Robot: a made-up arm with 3 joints. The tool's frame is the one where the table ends. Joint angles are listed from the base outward.
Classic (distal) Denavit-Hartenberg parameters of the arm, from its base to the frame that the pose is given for. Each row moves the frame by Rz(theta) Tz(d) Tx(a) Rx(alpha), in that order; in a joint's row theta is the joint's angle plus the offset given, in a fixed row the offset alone. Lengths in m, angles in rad.
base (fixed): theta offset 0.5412, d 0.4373, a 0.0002, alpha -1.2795
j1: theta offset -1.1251, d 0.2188, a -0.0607, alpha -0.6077
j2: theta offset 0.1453, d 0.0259, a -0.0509, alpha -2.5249
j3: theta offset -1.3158, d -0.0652, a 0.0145, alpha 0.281
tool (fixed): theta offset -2.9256, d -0.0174, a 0, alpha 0
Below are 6 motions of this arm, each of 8 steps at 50 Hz.
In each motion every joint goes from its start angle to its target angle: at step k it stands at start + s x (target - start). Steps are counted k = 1, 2, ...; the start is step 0. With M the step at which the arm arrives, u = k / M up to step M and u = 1 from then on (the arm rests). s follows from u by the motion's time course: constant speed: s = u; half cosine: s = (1 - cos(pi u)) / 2; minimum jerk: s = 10 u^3 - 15 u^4 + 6 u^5.
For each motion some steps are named. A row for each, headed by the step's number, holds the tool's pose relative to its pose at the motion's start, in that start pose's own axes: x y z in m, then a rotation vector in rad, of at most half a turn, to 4 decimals.
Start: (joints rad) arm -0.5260 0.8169 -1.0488
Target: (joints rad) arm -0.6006 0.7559 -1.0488
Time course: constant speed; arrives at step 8
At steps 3, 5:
3: -0.0017 -0.0017 -0.0002 0.0204 -0.0123 0.0423
5: -0.0028 -0.0029 -0.0003 0.0338 -0.0205 0.0706

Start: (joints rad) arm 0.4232 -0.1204 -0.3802
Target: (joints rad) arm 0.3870 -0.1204 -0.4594
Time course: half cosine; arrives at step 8
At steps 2, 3, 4, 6, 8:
2: -0.0006 0.0001 0.0000 0.0004 0.0016 -0.0061
3: -0.0013 0.0001 0.0000 0.0009 0.0034 -0.0128
4: -0.0020 0.0002 -0.0001 0.0014 0.0056 -0.0207
6: -0.0035 0.0004 -0.0001 0.0024 0.0095 -0.0354
8: -0.0041 0.0004 -0.0001 0.0029 0.0111 -0.0414

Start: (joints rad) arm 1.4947 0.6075 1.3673
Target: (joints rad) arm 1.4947 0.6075 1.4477
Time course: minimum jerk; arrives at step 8
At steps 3, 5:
3: 0.0000 -0.0003 -0.0001 -0.0013 -0.0060 0.0213
5: 0.0001 -0.0009 -0.0002 -0.0035 -0.0158 0.0560

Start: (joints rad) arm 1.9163 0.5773 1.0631
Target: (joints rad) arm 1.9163 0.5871 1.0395
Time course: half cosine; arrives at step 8
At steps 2, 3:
2: -0.0001 0.0000 0.0000 0.0002 0.0021 -0.0042
3: -0.0001 0.0000 -0.0001 0.0005 0.0043 -0.0089

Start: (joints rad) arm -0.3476 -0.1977 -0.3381
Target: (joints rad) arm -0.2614 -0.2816 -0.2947
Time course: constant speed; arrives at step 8
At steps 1, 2, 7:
1: 0.0009 0.0004 0.0004 0.0057 -0.0020 0.0031
2: 0.0017 0.0007 0.0009 0.0113 -0.0042 0.0062
7: 0.0062 0.0023 0.0030 0.0392 -0.0161 0.0213

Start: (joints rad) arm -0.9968 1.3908 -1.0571
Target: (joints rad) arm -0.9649 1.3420 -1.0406
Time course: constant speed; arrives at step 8
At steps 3, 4, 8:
3: -0.0012 0.0000 0.0008 -0.0003 0.0047 0.0148
4: -0.0017 0.0000 0.0010 -0.0004 0.0063 0.0197
8: -0.0033 0.0000 0.0021 -0.0005 0.0127 0.0393

